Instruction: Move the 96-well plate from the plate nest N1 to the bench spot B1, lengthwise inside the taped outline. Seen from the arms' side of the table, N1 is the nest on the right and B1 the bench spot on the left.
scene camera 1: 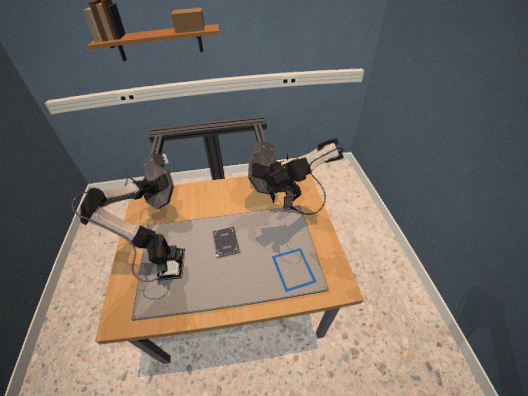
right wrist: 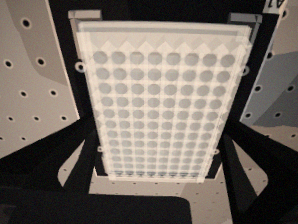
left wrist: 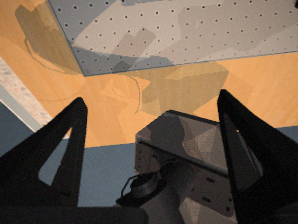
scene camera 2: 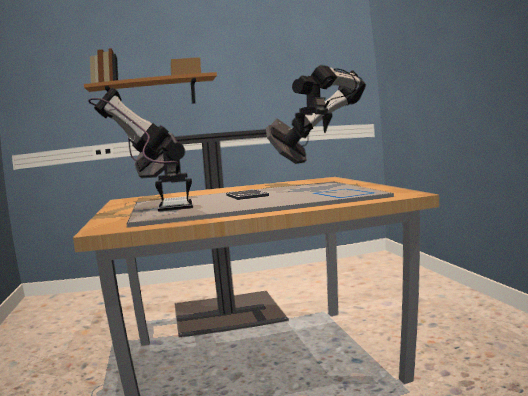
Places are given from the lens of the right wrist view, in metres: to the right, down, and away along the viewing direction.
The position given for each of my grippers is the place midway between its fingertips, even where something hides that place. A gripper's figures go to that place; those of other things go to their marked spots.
my right gripper (right wrist: 159, 117): 0.01, 0.00, 0.13
white 96-well plate (right wrist: 160, 132): 0.01, 0.01, 0.12
